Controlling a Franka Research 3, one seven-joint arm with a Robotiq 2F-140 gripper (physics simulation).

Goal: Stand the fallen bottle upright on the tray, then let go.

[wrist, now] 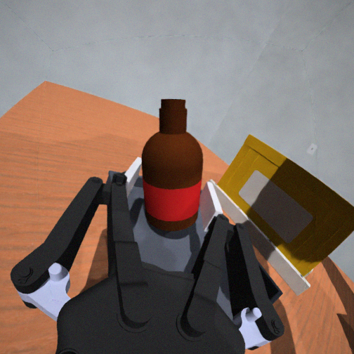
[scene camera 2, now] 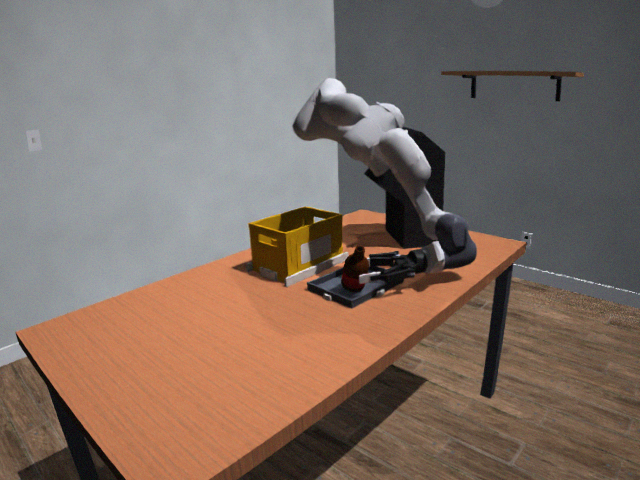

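Observation:
The brown bottle with a red band [scene camera 2: 355, 268] [wrist: 172, 162] stands about upright, neck up, over the dark tray [scene camera 2: 353, 301] [wrist: 160, 250]. In the scene view it leans very slightly toward the arm. Its base is down inside the tray's rim; whether it touches the tray floor I cannot tell. My gripper [scene camera 2: 364, 269] [wrist: 171, 179] is shut on the bottle, with one pale fingertip pad on each side of its lower body. The gripper reaches in low from the arm's side, and its fingers hide part of the tray.
A yellow crate [scene camera 2: 268, 255] [wrist: 320, 240] stands close behind the tray in the scene view and to the right in the wrist view. A low white strip [scene camera 2: 315, 271] [wrist: 285, 266] runs along the crate's foot, between crate and tray. A wooden shelf [scene camera 2: 511, 73] is on the wall.

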